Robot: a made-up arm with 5 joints. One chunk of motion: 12 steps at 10 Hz.
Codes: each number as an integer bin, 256 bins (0 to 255) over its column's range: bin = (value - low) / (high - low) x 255, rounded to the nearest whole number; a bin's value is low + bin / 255 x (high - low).
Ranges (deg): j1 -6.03..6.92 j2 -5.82..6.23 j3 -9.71..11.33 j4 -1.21..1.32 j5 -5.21..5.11
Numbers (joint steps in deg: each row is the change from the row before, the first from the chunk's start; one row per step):
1: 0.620 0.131 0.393 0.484 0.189
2: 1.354 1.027 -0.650 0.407 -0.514
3: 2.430 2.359 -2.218 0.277 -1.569
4: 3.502 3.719 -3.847 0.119 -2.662
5: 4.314 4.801 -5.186 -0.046 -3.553
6: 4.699 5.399 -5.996 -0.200 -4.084
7: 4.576 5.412 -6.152 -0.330 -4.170
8: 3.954 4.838 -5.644 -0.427 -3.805
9: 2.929 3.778 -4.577 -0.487 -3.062
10: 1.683 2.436 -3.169 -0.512 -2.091
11: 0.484 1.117 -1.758 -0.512 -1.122
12: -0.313 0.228 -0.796 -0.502 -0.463
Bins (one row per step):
1: 131 126 122 171 133
2: 145 145 110 163 116
3: 167 173 91 150 90
4: 188 202 71 134 63
5: 204 225 55 117 41
6: 211 237 45 102 28
7: 209 238 43 89 26
8: 197 226 49 79 35
9: 176 203 62 73 53
10: 152 175 79 70 77
11: 128 147 96 70 101
12: 113 128 108 71 117

